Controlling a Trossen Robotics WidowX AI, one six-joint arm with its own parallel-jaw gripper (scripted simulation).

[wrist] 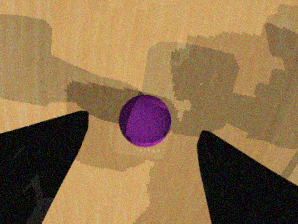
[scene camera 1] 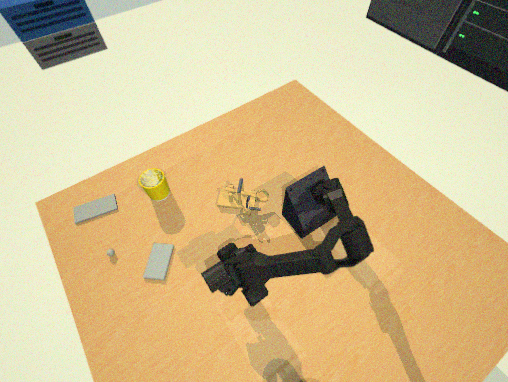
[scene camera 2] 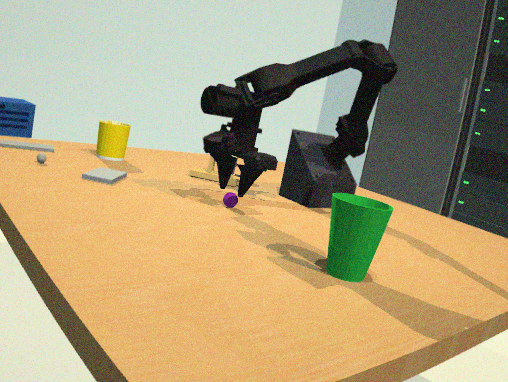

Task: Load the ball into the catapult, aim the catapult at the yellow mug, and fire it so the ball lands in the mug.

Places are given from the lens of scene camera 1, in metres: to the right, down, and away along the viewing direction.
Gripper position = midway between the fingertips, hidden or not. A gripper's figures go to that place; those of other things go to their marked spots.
my gripper (scene camera 1: 242, 280): -0.04, 0.28, 0.89
wooden catapult (scene camera 1: 239, 198): -0.05, 0.03, 1.01
yellow mug (scene camera 1: 153, 181): -0.40, -0.04, 1.09
The marked spots on the wooden catapult and the yellow mug are 0.36 m apart.
